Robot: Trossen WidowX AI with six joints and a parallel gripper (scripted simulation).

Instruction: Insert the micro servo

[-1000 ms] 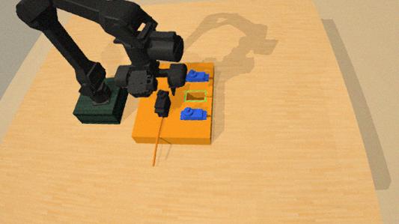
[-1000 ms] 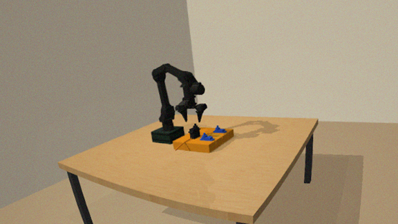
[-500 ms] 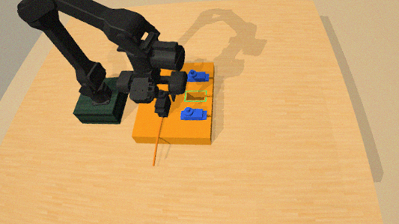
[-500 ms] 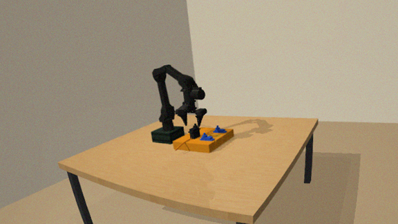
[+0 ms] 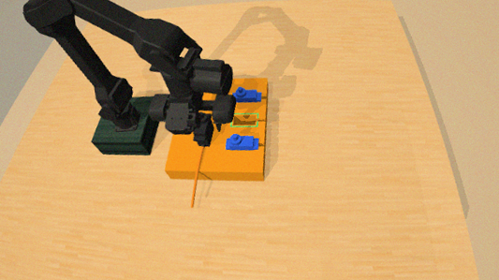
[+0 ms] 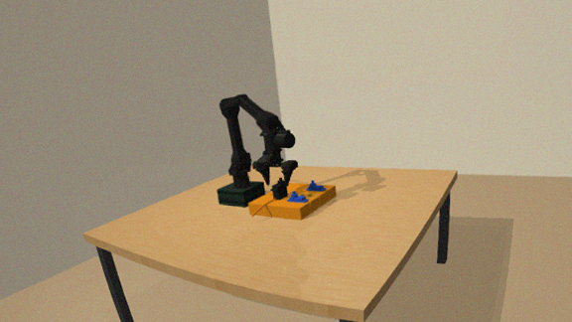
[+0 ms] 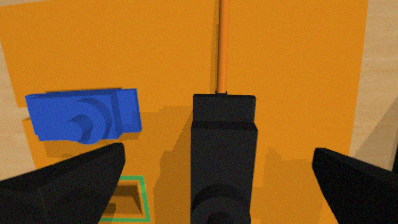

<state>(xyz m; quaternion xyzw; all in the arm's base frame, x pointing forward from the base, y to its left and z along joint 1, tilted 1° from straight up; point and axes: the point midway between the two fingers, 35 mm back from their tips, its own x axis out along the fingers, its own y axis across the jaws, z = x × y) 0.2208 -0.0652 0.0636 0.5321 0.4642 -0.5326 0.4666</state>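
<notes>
Right now the orange deck is 10 mm behind my gripper tip, 70 mm to the left of it and 80 mm below it.
</notes>
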